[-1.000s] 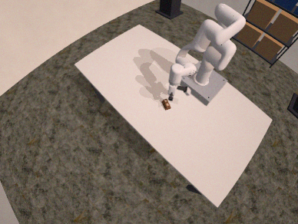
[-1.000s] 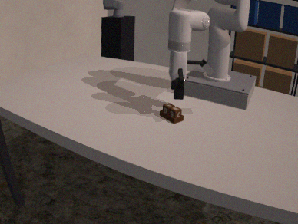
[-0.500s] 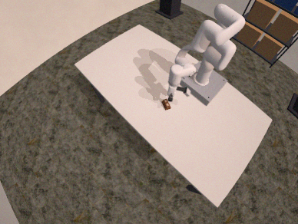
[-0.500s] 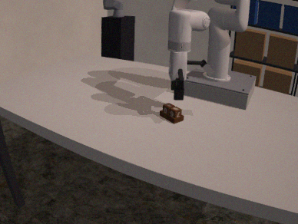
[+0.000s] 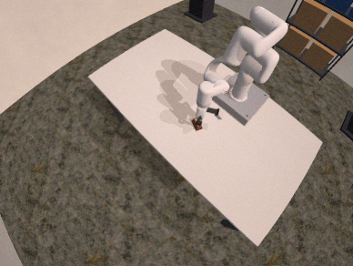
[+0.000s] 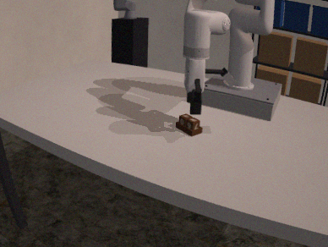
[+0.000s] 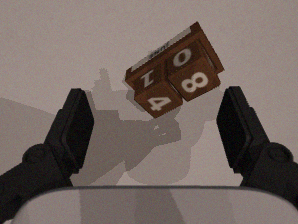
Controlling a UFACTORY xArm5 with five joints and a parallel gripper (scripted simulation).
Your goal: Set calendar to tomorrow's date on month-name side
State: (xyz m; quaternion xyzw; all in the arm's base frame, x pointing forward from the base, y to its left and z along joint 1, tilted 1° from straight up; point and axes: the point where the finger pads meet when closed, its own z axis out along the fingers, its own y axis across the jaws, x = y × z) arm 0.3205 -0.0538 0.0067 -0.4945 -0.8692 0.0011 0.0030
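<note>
My gripper is now 1 cm short of the brown wooden cube, 2 cm to the left of it and 5 cm above it. Also, from my hand: tray: 2 cm ahead, 7 cm below.
</note>
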